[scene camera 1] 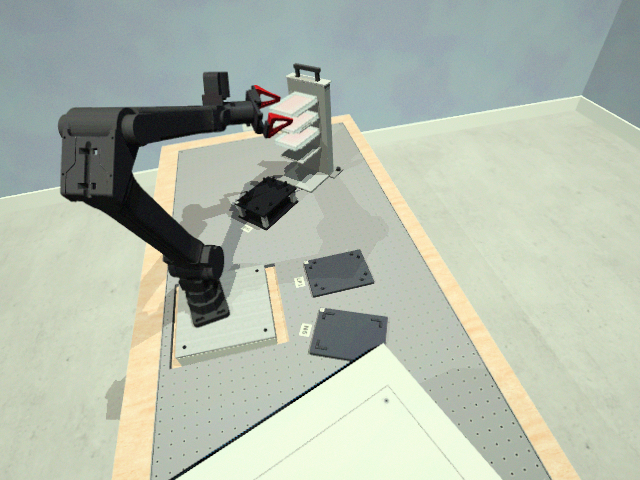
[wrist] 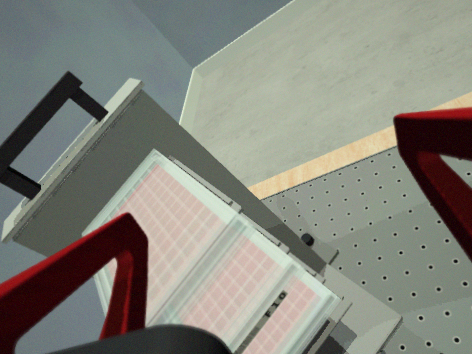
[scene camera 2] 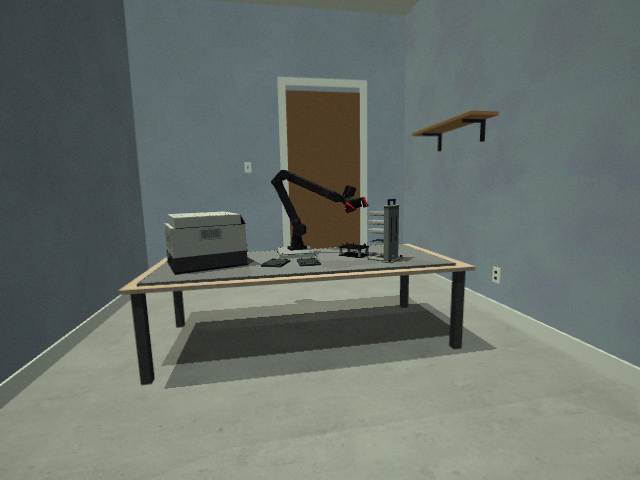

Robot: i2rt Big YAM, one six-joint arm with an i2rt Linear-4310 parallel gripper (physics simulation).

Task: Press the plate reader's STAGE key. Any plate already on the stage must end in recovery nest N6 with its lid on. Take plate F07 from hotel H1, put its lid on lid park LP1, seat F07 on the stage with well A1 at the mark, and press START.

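Places are measured from the arm's base along level axes (x ahead, y left, z up), in metres.
Where they show: gripper, fingertip midpoint: (scene camera 1: 286,109) (wrist: 258,183) (scene camera 2: 361,207); arm's base, origin of the base link: (scene camera 1: 208,303) (scene camera 2: 297,248).
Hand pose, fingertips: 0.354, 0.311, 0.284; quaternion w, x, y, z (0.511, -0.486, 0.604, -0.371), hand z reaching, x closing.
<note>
Each offset is from my fingertips to the top centre of the thing, as dx, dy, dz. "*": to the spot under its first point.
My gripper (scene camera 1: 285,110) (scene camera 2: 358,205) (wrist: 258,183) is open and empty, with its fingers near the upper plates of the hotel. The hotel (scene camera 1: 324,129) (scene camera 2: 391,232) (wrist: 150,125) stands upright with lidded pink plates on its shelves. The top plate {+0.052, +0.096, -0.027} (scene camera 1: 293,103) (wrist: 175,225) is partly hidden by a finger in the wrist view. A label reading F10 shows on a lower plate; F07 cannot be read. Lid park LP1 {-0.016, -0.344, -0.294} (scene camera 1: 338,272) (scene camera 2: 308,261) and nest N6 {-0.073, -0.527, -0.296} (scene camera 1: 351,330) (scene camera 2: 275,262) are bare where they show. The plate reader {-0.263, -0.908, -0.015} (scene camera 1: 361,428) (scene camera 2: 206,242) shows no stage or readable keys.
A black raised stand (scene camera 1: 266,198) (scene camera 2: 354,249) with small posts is between the hotel and my arm's base plate (scene camera 1: 242,315). The hotel's black top handle {* +0.119, +0.131, +0.049} (scene camera 1: 307,67) (scene camera 2: 391,200) (wrist: 35,120) rises above the plates. The reader hides a corner of N6 in scene camera 1.
</note>
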